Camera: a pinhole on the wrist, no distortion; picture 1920 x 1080 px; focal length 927.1 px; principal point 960.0 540.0 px. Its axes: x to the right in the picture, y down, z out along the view. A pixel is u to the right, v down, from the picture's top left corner.
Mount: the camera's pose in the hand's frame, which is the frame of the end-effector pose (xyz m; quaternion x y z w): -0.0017 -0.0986 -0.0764 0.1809 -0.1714 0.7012 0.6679
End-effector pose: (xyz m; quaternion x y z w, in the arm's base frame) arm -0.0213 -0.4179 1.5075 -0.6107 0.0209 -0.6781 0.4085
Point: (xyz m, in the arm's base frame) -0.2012 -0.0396 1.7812
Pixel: 249.5 619.9
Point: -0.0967 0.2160 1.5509
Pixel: outside the picture
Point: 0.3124 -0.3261 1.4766
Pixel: outside the picture
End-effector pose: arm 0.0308 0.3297 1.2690 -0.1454 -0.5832 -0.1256 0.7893
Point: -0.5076 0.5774 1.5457
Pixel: 1655.6 367.7
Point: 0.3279 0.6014 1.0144
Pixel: behind the camera
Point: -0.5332 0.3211 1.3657
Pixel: 1250.5 659.1
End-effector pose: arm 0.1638 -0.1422 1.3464 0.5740 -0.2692 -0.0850 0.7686
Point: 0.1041 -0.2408 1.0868
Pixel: 619.3 985.9
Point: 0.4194 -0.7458 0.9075
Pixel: 458.9 47.6
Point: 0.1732 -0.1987 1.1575
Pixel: 612.2 777.1
